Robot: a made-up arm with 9 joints.
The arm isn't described. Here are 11 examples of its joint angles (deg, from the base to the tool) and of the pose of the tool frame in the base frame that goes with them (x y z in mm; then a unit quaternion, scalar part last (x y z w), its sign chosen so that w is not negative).
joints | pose
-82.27 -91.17 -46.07 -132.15 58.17 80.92 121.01 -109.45 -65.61 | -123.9 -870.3 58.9 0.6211 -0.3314 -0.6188 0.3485
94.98 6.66 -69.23 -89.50 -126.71 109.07 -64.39 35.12 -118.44 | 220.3 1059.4 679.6 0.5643 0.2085 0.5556 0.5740
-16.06 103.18 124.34 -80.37 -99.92 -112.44 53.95 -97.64 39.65 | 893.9 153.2 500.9 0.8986 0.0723 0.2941 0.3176
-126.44 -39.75 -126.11 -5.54 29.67 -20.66 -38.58 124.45 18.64 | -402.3 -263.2 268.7 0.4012 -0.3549 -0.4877 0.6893
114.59 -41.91 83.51 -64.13 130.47 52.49 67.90 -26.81 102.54 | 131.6 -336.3 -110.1 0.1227 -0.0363 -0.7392 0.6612
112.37 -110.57 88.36 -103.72 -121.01 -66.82 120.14 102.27 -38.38 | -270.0 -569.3 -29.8 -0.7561 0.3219 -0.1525 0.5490
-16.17 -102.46 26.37 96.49 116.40 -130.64 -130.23 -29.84 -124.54 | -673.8 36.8 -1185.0 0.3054 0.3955 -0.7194 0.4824
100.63 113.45 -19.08 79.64 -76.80 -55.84 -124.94 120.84 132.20 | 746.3 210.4 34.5 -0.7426 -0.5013 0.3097 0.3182
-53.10 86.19 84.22 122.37 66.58 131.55 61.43 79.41 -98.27 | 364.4 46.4 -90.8 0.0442 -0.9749 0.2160 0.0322
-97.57 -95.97 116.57 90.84 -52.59 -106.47 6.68 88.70 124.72 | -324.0 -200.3 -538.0 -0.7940 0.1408 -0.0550 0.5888
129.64 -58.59 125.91 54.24 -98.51 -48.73 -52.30 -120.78 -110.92 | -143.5 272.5 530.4 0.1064 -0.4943 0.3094 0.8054
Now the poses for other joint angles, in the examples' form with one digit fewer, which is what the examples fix.
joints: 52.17 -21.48 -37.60 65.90 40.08 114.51 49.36 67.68 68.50
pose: -41 594 -19 -0.530 -0.845 0.065 0.029
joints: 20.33 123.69 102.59 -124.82 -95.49 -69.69 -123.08 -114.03 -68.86
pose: 1307 -53 641 -0.644 0.141 -0.535 0.528
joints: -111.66 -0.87 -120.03 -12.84 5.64 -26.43 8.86 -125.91 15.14
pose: -556 155 240 -0.153 -0.149 0.881 0.422
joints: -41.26 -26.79 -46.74 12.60 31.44 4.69 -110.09 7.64 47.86
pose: 55 108 -205 -0.670 -0.030 -0.479 0.566
